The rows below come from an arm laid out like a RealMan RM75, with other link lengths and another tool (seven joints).
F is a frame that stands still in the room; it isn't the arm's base.
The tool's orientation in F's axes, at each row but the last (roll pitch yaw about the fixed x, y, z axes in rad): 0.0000, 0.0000, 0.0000; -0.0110, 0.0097, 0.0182; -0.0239, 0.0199, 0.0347; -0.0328, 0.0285, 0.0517; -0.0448, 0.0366, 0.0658; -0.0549, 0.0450, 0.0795; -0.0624, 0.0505, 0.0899; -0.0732, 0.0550, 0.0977; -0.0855, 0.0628, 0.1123; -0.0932, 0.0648, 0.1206; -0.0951, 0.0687, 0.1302
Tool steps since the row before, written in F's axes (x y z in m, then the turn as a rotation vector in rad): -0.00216, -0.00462, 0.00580, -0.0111, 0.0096, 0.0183; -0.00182, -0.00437, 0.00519, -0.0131, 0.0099, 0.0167; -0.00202, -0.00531, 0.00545, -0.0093, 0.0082, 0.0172; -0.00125, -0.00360, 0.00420, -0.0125, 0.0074, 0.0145; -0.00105, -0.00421, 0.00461, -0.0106, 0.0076, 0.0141; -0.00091, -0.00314, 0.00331, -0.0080, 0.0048, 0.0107; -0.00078, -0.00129, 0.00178, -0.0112, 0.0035, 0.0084; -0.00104, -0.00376, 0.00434, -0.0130, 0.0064, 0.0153; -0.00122, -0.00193, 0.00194, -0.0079, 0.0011, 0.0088; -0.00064, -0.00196, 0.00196, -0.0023, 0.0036, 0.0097; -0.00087, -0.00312, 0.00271, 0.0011, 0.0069, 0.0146
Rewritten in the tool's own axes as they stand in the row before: -0.00216, -0.00462, 0.00580, -0.0111, 0.0096, 0.0183; -0.00195, -0.00439, 0.00512, -0.0131, 0.0100, 0.0167; -0.00231, -0.00536, 0.00528, -0.0094, 0.0081, 0.0172; -0.00155, -0.00367, 0.00404, -0.0125, 0.0076, 0.0144; -0.00149, -0.00433, 0.00437, -0.0106, 0.0077, 0.0141; -0.00130, -0.00323, 0.00308, -0.0081, 0.0048, 0.0106; -0.00098, -0.00132, 0.00165, -0.0113, 0.0040, 0.0081; -0.00164, -0.00394, 0.00398, -0.0131, 0.0065, 0.0151; -0.00155, -0.00193, 0.00169, -0.0083, 0.0013, 0.0084; -0.00100, -0.00204, 0.00172, -0.0025, 0.0029, 0.0099; -0.00145, -0.00322, 0.00232, 0.0010, 0.0053, 0.0153
